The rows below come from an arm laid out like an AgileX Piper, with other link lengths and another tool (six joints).
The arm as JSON. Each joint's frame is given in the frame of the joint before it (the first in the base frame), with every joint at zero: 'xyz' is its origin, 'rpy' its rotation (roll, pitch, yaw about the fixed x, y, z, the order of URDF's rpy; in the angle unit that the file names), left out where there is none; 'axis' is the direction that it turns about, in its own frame. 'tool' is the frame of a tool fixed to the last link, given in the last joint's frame.
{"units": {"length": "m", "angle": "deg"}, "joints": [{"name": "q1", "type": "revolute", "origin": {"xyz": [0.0, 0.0, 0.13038]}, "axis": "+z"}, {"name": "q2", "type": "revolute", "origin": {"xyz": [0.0, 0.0, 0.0], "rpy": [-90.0, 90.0, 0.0]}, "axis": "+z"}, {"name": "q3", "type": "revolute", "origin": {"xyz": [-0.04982, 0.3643, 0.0]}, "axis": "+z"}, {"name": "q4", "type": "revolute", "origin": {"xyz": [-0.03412, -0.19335, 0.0], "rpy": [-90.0, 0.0, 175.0]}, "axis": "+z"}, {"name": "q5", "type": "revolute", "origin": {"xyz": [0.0, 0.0, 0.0], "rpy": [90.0, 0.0, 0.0]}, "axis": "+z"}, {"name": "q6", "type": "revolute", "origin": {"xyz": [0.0, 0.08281, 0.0], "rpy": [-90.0, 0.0, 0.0]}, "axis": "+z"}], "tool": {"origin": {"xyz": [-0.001, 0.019, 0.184], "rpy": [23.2, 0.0, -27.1]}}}
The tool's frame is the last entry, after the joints.
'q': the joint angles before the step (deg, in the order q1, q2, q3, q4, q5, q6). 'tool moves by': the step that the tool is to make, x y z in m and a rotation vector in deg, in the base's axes. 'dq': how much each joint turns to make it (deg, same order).
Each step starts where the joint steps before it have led.
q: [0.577 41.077 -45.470 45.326 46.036 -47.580]
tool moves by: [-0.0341 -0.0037 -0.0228 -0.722 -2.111 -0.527]
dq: [0.028 -8.139 5.775 -1.291 -0.103 0.659]
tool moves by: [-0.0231 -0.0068 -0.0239 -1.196 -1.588 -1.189]
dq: [-0.044 -6.699 4.694 -2.323 -0.264 1.274]
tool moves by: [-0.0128 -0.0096 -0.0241 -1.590 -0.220 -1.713]
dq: [0.023 -4.558 3.661 -3.379 -0.301 2.011]
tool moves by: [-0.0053 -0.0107 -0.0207 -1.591 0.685 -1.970]
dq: [0.009 -2.560 2.798 -3.520 -0.533 2.110]
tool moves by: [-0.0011 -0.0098 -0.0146 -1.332 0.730 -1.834]
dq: [-0.007 -1.223 2.023 -2.934 -0.845 1.689]
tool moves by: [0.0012 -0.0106 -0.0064 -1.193 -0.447 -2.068]
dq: [-0.017 -0.993 1.248 -2.843 -1.464 1.647]
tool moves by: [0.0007 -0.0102 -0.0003 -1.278 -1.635 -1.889]
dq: [0.007 -1.386 0.596 -2.797 -1.449 1.460]
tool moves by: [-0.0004 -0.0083 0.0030 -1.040 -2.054 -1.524]
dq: [0.012 -1.547 0.137 -2.390 -1.087 1.278]
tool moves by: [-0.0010 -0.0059 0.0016 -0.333 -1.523 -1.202]
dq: [0.056 -1.360 0.268 -1.721 -0.828 1.344]
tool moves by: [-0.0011 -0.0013 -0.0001 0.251 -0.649 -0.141]
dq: [0.363 -0.750 0.311 -0.450 -0.404 0.688]
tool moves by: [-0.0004 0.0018 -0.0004 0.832 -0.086 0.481]
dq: [0.525 -0.163 0.324 0.574 -0.353 0.265]
